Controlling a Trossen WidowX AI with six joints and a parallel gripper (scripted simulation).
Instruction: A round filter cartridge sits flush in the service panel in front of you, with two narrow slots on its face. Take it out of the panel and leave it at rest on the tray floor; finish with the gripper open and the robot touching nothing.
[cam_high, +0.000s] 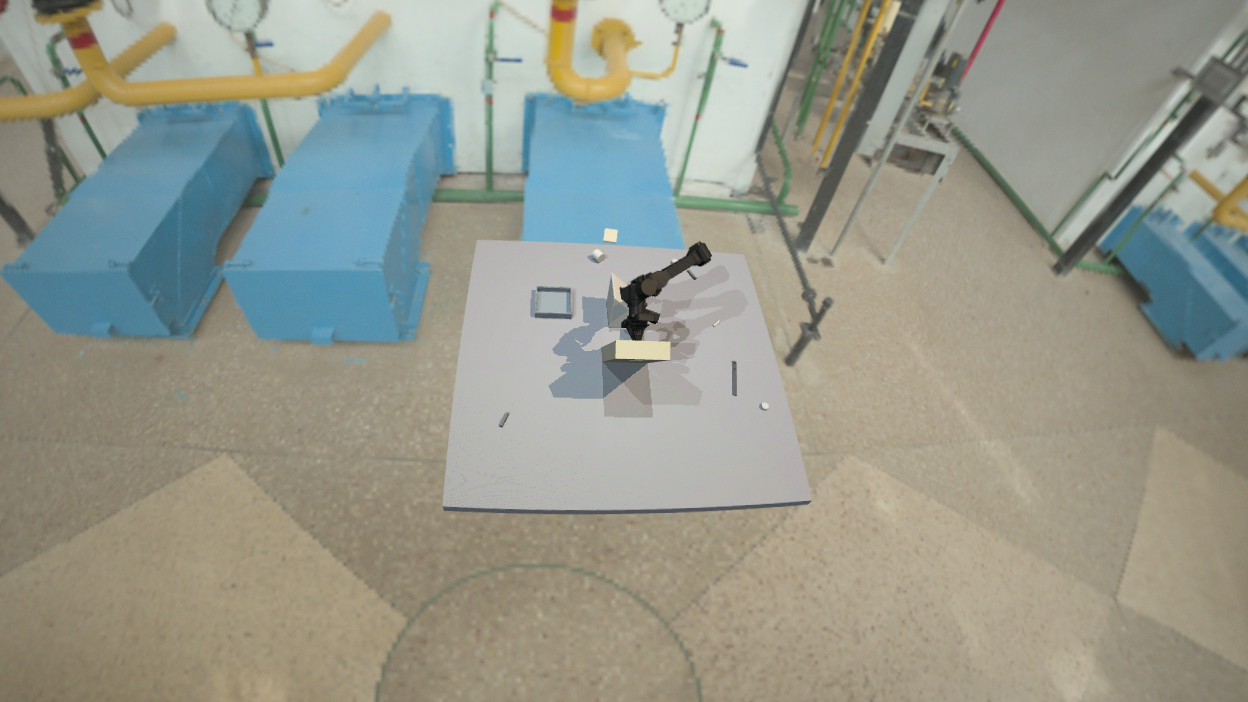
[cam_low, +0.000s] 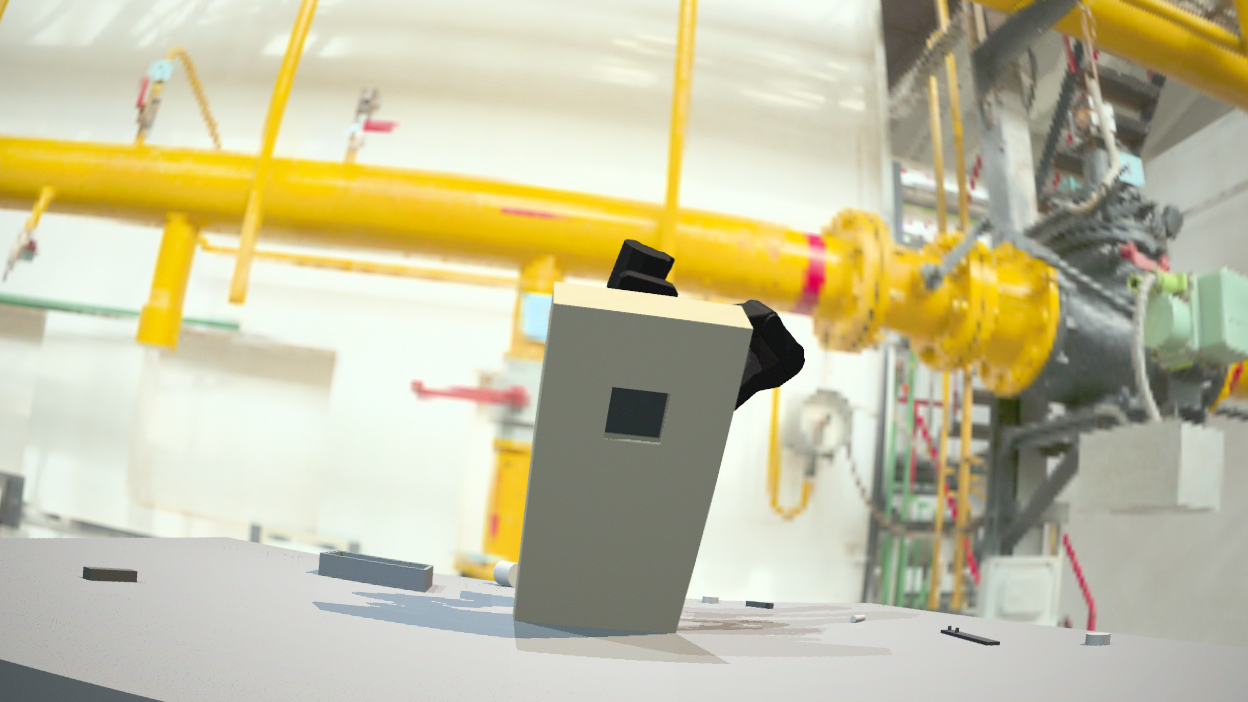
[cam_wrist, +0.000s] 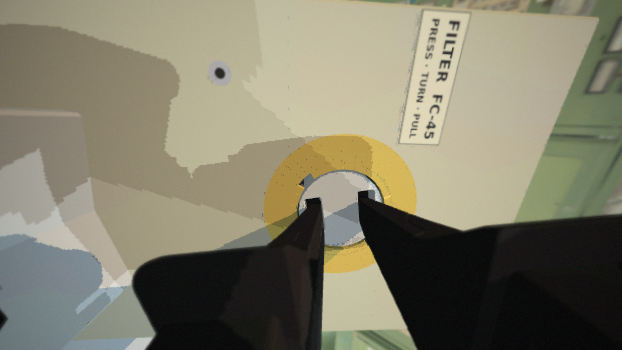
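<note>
My gripper tip is 80 mm above the service panel and 40 mm past it.
</note>
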